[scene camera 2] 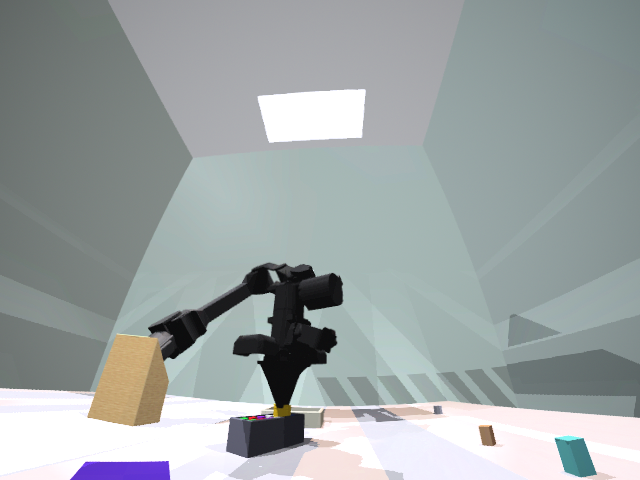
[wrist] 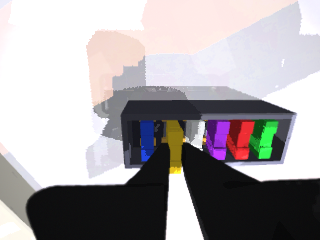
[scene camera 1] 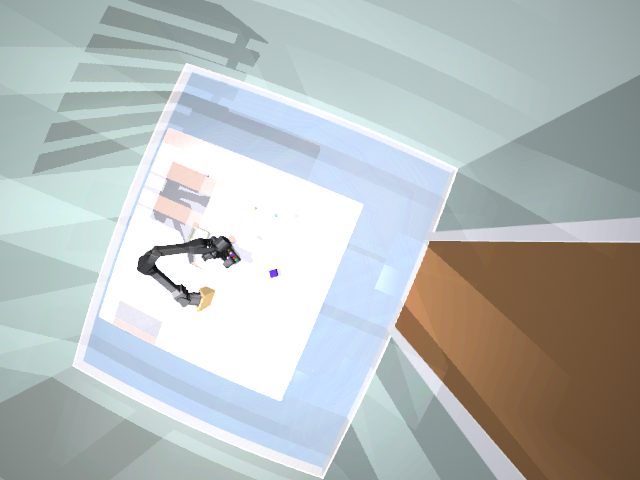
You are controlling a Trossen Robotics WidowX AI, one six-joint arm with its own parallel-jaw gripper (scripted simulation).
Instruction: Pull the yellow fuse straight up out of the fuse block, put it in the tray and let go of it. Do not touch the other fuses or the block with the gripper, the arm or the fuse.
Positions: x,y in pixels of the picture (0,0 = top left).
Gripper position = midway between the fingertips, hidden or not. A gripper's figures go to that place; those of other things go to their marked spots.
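My gripper [wrist: 174,149], 11 cm from the lens. Yellow fuse [wrist: 174,133], 10 cm from the lens.
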